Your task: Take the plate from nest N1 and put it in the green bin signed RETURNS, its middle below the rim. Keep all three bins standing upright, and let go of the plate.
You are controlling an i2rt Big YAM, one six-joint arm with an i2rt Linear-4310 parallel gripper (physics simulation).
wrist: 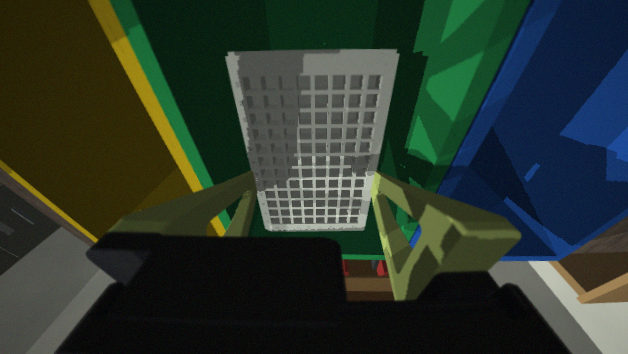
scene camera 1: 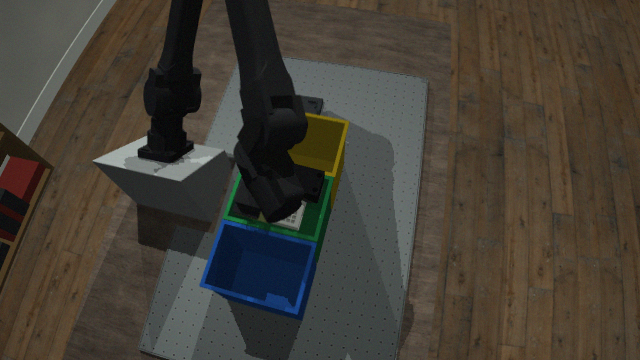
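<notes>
The plate, pale grey with a grid of square wells, is between the fingertips of my gripper, which is shut on its two long sides. The plate is over the opening of the green bin, inside its rim outline in both views. How far its middle is above or below the rim is hard to tell. In the scene view the wrist hides part of the plate and most of the fingers. The RETURNS sign and nest N1 do not show. The green bin stands upright.
The yellow bin and the blue bin stand upright on either side, close against the green one. A dark block is behind the yellow bin. A pale slanted pedestal carries another black arm part at the left.
</notes>
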